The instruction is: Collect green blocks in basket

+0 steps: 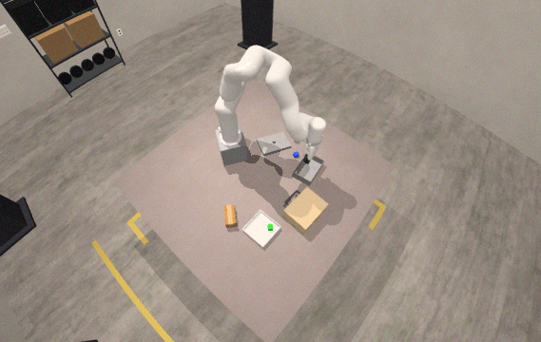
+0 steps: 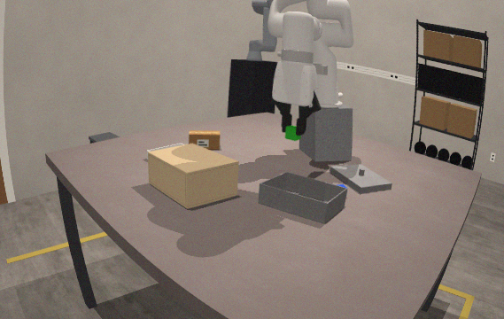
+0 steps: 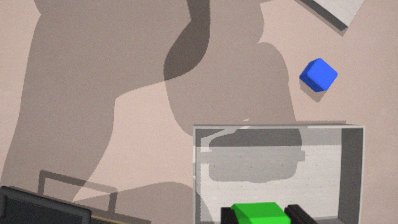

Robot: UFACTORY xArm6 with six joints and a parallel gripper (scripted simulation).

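My gripper is now 4 cm short of the white basket, 41 cm to the left of it and 17 cm above it. Round my hand: metal box 5 cm to the left, 16 cm below; light wooden cabinet 14 cm ahead, 19 cm to the right, 14 cm below; blue block 12 cm behind, 8 cm to the left, 17 cm below.
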